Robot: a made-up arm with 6 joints.
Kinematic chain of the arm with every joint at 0, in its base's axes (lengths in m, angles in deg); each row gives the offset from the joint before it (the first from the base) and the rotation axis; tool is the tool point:
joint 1: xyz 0 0 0.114 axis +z
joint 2: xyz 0 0 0 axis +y
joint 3: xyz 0 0 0.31 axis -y
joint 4: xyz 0 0 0 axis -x
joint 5: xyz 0.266 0 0 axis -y
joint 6: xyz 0 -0.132 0 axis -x
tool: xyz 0 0 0
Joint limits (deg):
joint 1: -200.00..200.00
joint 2: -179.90..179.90
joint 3: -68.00..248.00
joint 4: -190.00..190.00
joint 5: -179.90..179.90
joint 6: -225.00..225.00
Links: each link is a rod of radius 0.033 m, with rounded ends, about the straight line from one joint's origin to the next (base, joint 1, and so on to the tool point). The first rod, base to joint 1, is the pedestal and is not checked.
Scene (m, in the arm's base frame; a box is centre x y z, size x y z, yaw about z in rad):
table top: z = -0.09
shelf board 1: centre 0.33 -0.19 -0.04 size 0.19 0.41 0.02 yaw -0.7
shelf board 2: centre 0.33 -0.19 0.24 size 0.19 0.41 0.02 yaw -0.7
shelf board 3: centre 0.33 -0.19 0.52 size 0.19 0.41 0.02 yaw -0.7
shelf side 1: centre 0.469 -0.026 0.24 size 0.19 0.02 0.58 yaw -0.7
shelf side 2: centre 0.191 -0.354 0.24 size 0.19 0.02 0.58 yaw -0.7
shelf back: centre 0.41 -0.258 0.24 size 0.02 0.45 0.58 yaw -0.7
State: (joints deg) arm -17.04 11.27 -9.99 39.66 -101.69 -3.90
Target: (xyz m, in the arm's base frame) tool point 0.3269 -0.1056 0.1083
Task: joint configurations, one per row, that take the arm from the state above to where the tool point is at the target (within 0.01 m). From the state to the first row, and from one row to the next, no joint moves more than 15 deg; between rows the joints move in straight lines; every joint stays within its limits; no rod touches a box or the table.
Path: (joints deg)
1: -10.15 -1.23 -21.72 42.84 -101.69 -3.90
2: -3.25 -13.73 -33.46 46.01 -101.69 -3.90
3: 3.64 -26.23 -45.19 49.19 -101.69 -3.90
4: 11.93 -11.77 -50.89 41.84 -101.69 -3.90
5: 20.22 2.69 -56.60 34.49 -101.69 -3.90
6: 28.51 17.14 -62.30 27.15 -101.69 -3.90
7: 36.81 31.60 -68.00 19.80 -101.69 -3.90
8: 24.59 34.22 -58.33 25.25 -101.69 -3.90
9: 12.38 36.84 -48.66 30.70 -101.69 -3.90
10: 0.17 39.46 -38.99 36.15 -101.69 -3.90

